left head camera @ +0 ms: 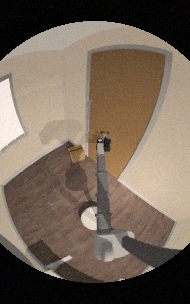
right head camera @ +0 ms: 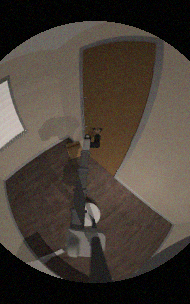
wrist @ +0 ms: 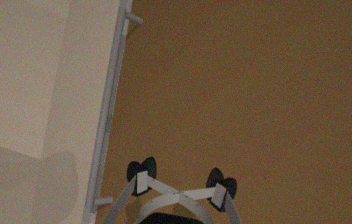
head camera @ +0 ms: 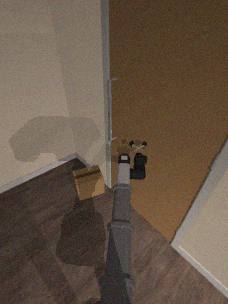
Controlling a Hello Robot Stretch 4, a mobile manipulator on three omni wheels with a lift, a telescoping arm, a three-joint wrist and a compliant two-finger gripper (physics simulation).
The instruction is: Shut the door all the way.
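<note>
The brown door fills the doorway, its left edge at the grey frame. No open gap shows along that edge; a very thin one cannot be ruled out. The long grey bar handle runs upright near the left edge, overlapping the frame in the wrist view. My gripper is open and empty, in front of the door's lower part, right of the handle. Whether its fingertips touch the door is unclear.
A small orange-brown box is on the floor by the wall corner, left of the door. A pale wall stands at the right. A window shows at the far left.
</note>
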